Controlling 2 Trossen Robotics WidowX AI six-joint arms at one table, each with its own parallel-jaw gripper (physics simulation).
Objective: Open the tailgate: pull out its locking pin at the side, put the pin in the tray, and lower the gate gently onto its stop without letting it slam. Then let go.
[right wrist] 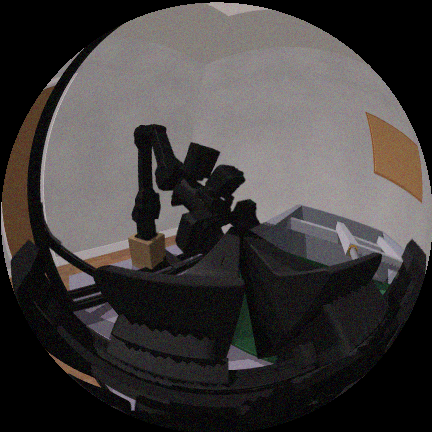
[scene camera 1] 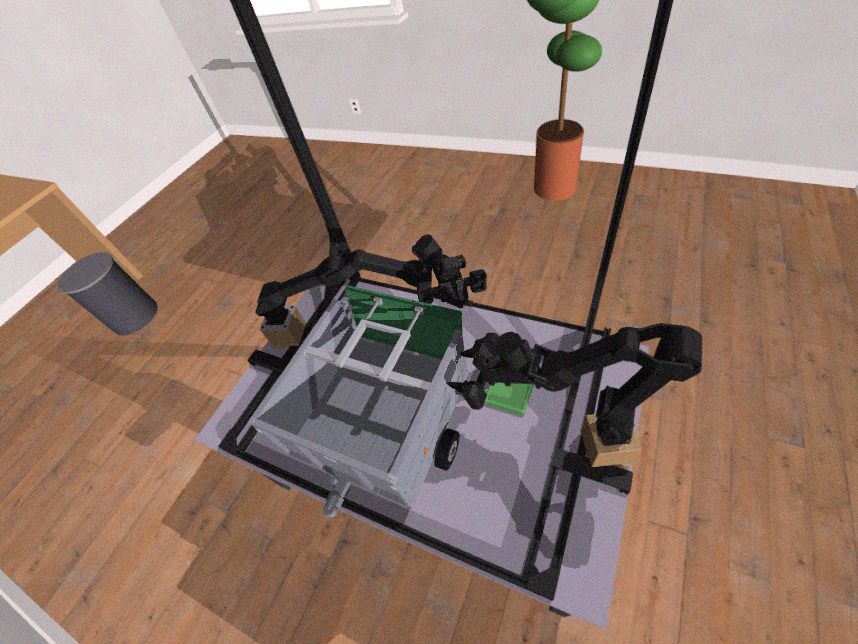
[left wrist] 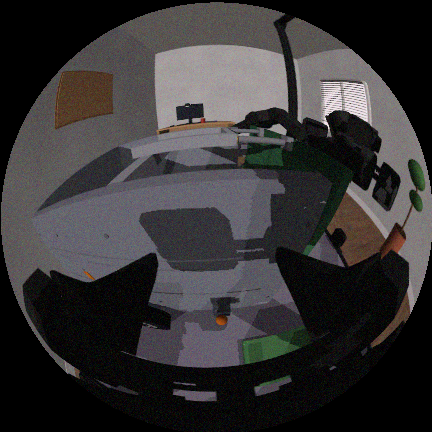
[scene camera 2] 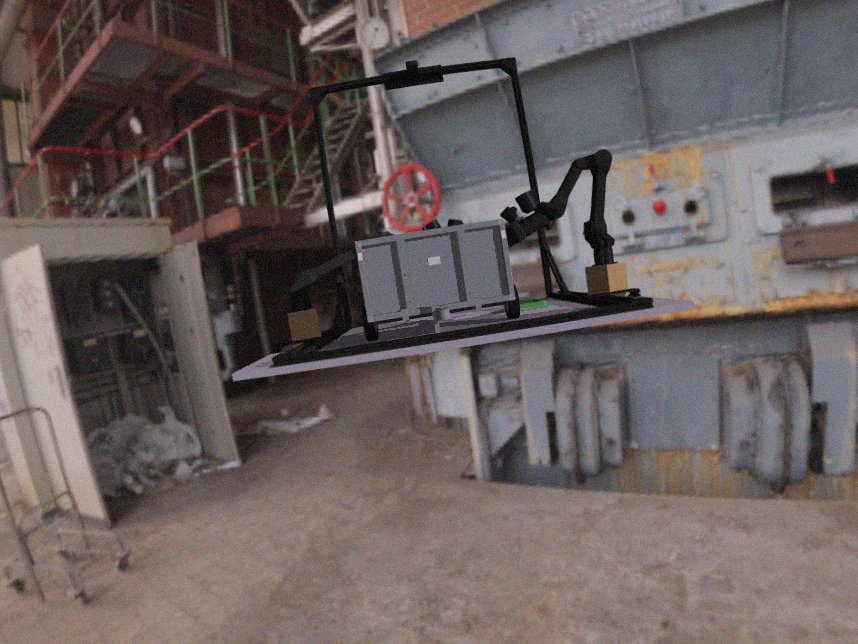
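Where they show: left gripper, between the fingertips: (scene camera 1: 454, 368) (left wrist: 217, 257); right gripper, between the fingertips: (right wrist: 236, 233) (scene camera 1: 461, 306) (left wrist: 357, 159); left arm's base, origin of its link: (right wrist: 145, 235) (scene camera 1: 612, 431) (scene camera 2: 604, 264); right arm's base, origin of its link: (scene camera 1: 277, 317) (scene camera 2: 301, 310).
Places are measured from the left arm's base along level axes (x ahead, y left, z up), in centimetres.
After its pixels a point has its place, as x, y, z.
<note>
The green tailgate (scene camera 1: 436, 329) {39.4, -29.7, 10.1} (left wrist: 267, 155) {49.6, -35.1, 12.0} stands upright at the trailer's far end. The orange ball-shaped end of the locking pin (left wrist: 221, 320) {33.1, -15.0, 0.7} shows under a dark bracket low on the trailer's side; the rest is hidden. The green tray (scene camera 1: 509, 397) {21.7, -17.7, -10.8} (scene camera 2: 533, 304) {22.8, -13.8, -10.1} (left wrist: 272, 345) {24.4, -21.0, -10.8} lies beside the trailer, partly under the left arm in scene camera 1, with no pin seen in it. My left gripper (scene camera 1: 457, 368) {35.5, -16.2, 10.8} (left wrist: 217, 257) {35.5, -16.2, 10.8} is open and empty at the trailer's side, above the pin end. My right gripper (scene camera 1: 457, 298) {31.8, -29.5, 18.2} (right wrist: 236, 233) {31.8, -29.5, 18.2} is shut and empty, just outside the tailgate.
The grey trailer (scene camera 1: 415, 443) {45.4, 3.0, 13.4} (scene camera 2: 388, 277) {77.6, -3.0, 6.0} (left wrist: 120, 210) {38.5, -11.1, 15.1} has high side walls, a wheel (scene camera 1: 447, 449) {39.9, -0.7, -1.5} and a drawbar (scene camera 1: 336, 497) {68.5, 7.9, -3.4}. A pale ladder-like frame (scene camera 1: 352, 344) {60.1, -23.1, 17.0} leans across its bed to the tailgate. Black rails and tall posts (scene camera 1: 613, 225) {-5.4, -35.9, 32.1} surround the work area.
</note>
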